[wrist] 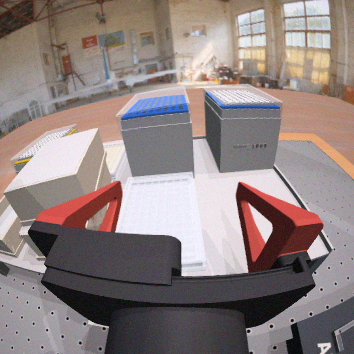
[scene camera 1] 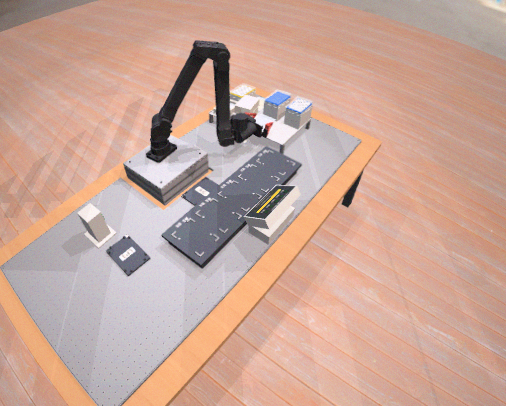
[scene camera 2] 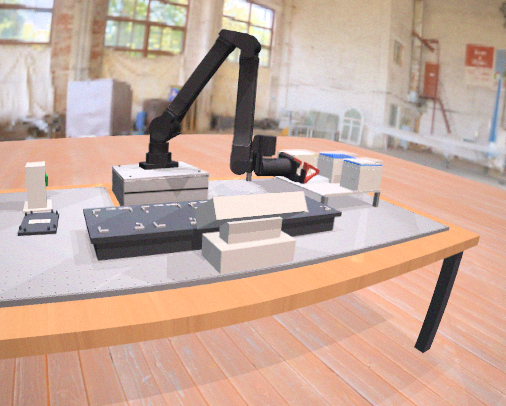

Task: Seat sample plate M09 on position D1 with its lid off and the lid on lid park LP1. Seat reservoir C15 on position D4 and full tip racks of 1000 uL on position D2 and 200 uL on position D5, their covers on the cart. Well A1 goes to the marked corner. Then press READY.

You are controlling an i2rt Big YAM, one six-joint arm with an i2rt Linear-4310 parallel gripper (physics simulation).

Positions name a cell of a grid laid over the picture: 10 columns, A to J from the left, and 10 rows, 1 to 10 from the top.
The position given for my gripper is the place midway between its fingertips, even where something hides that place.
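Note:
Here is a white stand (scene camera 2: A5), and here too is an LP1 pad (scene camera 1: C7), which scene camera 2 shows me as well, the pad (scene camera 2: A6). A cart shelf (wrist: G7) is visible. My gripper (scene camera 2: G5), (wrist: F6) is open, and it holds nothing.

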